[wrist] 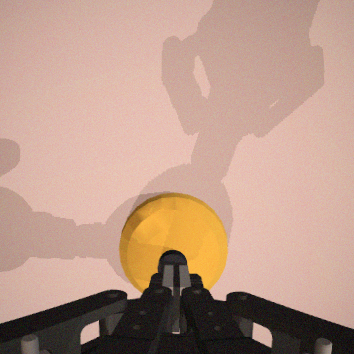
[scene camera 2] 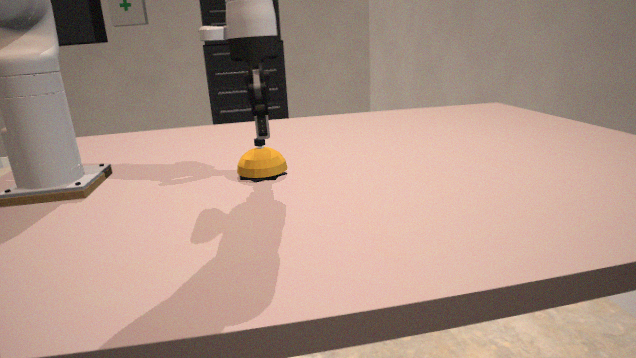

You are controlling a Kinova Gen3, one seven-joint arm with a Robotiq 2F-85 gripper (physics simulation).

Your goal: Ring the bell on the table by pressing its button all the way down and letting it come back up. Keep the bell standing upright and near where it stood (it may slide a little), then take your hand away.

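Places are measured from the arm's base along level axes (x ahead, y left, z up), in centimetres.
Pixels of known places: gripper, fingertip midpoint: (wrist: 175,280) (scene camera 2: 263,138); arm's base, link origin: (scene camera 2: 54,179).
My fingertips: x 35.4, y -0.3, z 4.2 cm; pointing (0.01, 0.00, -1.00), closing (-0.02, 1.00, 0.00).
Ahead of a thing's pixels: the offset from my fingertips to its top centre. Level surfaces: height alone.
The yellow dome bell @(dx -0.7, dy -0.2, dz +0.0 cm) (scene camera 2: 262,162) (wrist: 165,225) stands upright on its dark base on the pink table. Its black button @(dx -0.7, dy -0.2, dz +0.0 cm) (scene camera 2: 259,142) (wrist: 172,257) sits low, close above the top of the dome, with a thin sliver of pale stem showing below it. My gripper (scene camera 2: 262,136) (wrist: 175,280) is shut and empty, pointing down. Its fingertips are right over the button and appear to touch its top in the scene view. In the wrist view the fingertips cover the rear part of the button and the lower part of the dome.
The pink table @(dz -6.1 cm) (scene camera 2: 425,200) carries the robot's base plate (scene camera 2: 92,175) at the left. A dark drawer cabinet (scene camera 2: 245,100) stands behind the table. The arm's shadows fall across the table around the bell.
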